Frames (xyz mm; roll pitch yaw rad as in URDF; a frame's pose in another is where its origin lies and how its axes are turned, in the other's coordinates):
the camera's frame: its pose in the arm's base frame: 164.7 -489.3 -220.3 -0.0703 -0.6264 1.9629
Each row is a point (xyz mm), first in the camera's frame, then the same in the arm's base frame.
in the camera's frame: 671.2 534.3 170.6
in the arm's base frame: -517.0 -266.9 280.6
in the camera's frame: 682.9 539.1 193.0
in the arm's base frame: -521.6 -272.5 305.3
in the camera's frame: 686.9 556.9 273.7
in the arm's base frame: -526.7 -321.4 371.9
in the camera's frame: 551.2 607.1 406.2
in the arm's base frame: -510.7 -515.4 396.6
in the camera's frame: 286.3 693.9 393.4
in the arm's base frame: -512.1 -736.2 226.0
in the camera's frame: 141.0 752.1 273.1
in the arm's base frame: -540.8 -796.7 40.3
